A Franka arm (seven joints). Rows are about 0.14 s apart.
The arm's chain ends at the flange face. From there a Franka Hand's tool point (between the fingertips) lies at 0.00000 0.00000 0.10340 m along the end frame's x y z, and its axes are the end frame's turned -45 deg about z.
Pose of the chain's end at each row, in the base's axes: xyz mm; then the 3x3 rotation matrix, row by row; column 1 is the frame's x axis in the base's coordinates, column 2 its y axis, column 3 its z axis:
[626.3 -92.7 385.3], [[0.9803 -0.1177 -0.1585], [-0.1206 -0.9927 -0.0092], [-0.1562 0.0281 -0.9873]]
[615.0 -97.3 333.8], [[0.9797 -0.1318 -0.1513], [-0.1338 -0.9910 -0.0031], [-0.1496 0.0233 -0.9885]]
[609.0 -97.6 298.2], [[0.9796 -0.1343 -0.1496], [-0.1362 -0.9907 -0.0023], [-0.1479 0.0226 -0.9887]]
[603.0 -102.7 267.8], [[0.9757 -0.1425 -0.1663], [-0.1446 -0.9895 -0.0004], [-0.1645 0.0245 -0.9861]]
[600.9 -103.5 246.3], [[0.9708 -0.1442 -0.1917], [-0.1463 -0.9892 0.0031], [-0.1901 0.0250 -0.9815]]
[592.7 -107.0 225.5], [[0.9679 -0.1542 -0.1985], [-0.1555 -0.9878 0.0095], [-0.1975 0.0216 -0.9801]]
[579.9 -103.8 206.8], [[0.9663 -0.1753 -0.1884], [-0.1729 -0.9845 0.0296], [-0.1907 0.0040 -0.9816]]
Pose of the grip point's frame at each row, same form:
[609.9 -93.7 283.2], [[0.7764 0.6100 -0.1585], [0.6167 -0.7872 -0.0092], [-0.1303 -0.0906 -0.9873]]
[599.4 -97.6 231.6], [[0.7859 0.5996 -0.1513], [0.6061 -0.7954 -0.0031], [-0.1223 -0.0893 -0.9885]]
[593.5 -97.8 196.0], [[0.7876 0.5977 -0.1496], [0.6042 -0.7968 -0.0023], [-0.1206 -0.0886 -0.9887]]
[585.8 -102.7 165.8], [[0.7907 0.5892 -0.1663], [0.5974 -0.8019 -0.0004], [-0.1336 -0.0990 -0.9861]]
[581.1 -103.2 144.8], [[0.7884 0.5845 -0.1917], [0.5960 -0.8029 0.0031], [-0.1521 -0.1167 -0.9815]]
[572.2 -106.0 124.2], [[0.7934 0.5754 -0.1985], [0.5885 -0.8084 0.0095], [-0.1549 -0.1244 -0.9801]]
[560.4 -100.7 105.3], [[0.8072 0.5593 -0.1884], [0.5739 -0.8184 0.0296], [-0.1377 -0.1320 -0.9816]]

